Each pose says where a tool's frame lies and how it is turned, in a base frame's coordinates. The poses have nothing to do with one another.
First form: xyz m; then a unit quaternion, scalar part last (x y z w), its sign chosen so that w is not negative.
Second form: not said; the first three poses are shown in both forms.
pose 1, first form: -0.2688 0.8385 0.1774 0.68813 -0.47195 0.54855 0.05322
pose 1, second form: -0.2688 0.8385 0.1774 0.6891 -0.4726 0.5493 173.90
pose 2, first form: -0.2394 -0.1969 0.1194 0.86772 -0.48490 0.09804 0.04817
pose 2, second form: -0.2394 -0.1969 0.1194 0.8687 -0.4855 0.0982 174.48
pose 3, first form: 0.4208 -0.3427 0.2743 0.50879 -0.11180 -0.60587 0.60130
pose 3, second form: 0.4208 -0.3427 0.2743 0.6368 -0.1399 -0.7583 106.07
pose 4, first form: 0.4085 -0.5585 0.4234 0.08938 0.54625 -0.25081 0.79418
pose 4, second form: 0.4085 -0.5585 0.4234 0.1471 0.8989 -0.4127 74.84
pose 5, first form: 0.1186 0.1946 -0.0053 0.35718 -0.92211 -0.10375 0.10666
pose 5, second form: 0.1186 0.1946 -0.0053 0.3592 -0.9274 -0.1043 167.75
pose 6, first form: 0.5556 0.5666 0.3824 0.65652 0.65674 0.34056 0.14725
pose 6, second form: 0.5556 0.5666 0.3824 0.6638 0.6640 0.3443 163.06
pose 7, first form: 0.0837 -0.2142 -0.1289 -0.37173 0.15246 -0.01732 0.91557
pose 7, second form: 0.0837 -0.2142 -0.1289 -0.9243 0.3791 -0.0431 47.43
